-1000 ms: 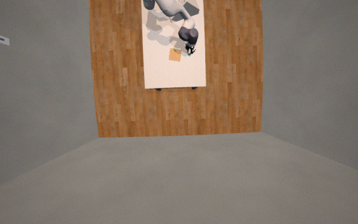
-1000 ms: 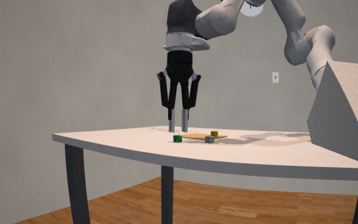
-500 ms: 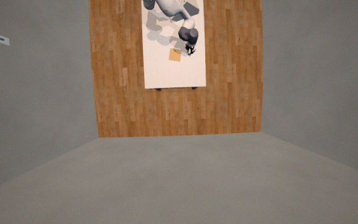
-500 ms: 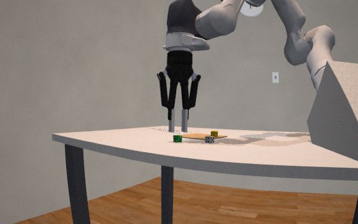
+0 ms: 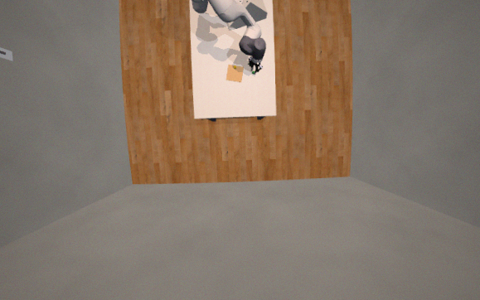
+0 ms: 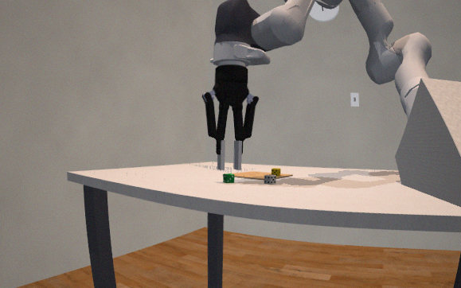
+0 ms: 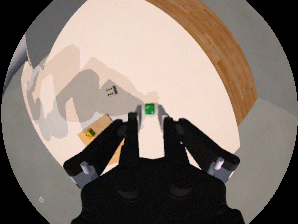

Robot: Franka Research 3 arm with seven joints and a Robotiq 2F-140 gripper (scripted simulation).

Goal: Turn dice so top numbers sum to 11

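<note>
My gripper is now 5 cm above the green die. From my hand the other things lie so: yellow die (16 cm to the right, 6 cm behind, 5 cm below); white die (9 cm behind, 5 cm below, 3 cm to the right); tan mat (17 cm to the right, 6 cm below, 1 cm behind).
</note>
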